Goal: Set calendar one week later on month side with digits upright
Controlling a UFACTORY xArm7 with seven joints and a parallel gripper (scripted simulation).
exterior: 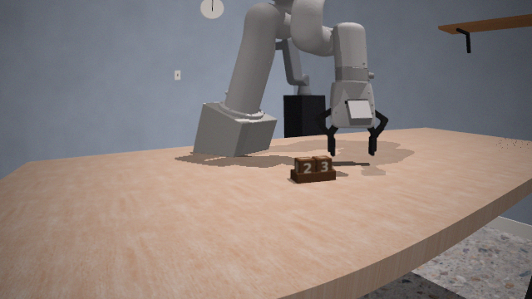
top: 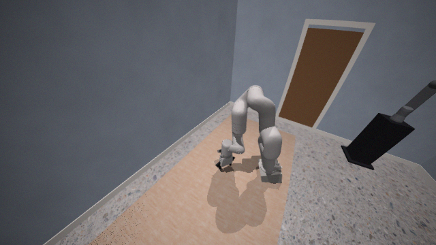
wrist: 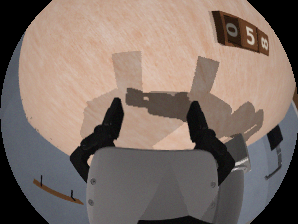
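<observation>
Now: the cube 160 mm to the right of my hand, 40 mm ahead of it and 10 mm below it. Round my hand: brown wooden tray (150 mm to the right, 40 mm ahead, 20 mm below).
</observation>
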